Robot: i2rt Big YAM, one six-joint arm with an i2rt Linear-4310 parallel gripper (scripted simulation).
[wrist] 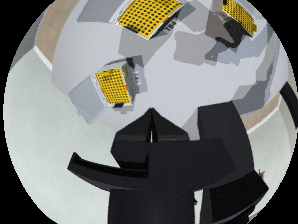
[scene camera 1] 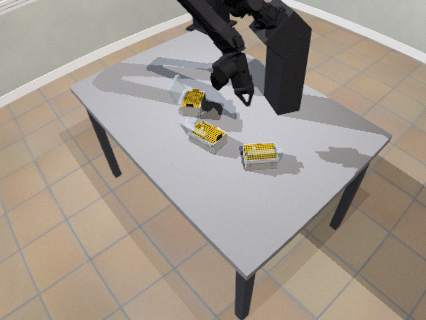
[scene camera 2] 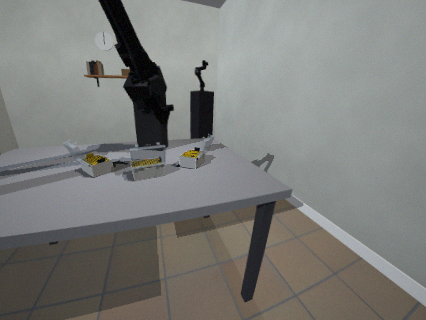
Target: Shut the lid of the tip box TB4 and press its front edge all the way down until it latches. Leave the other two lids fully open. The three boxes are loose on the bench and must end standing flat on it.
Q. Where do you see a tip box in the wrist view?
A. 88,101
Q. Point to a tip box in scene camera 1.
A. At 269,157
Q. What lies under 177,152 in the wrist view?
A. My gripper.
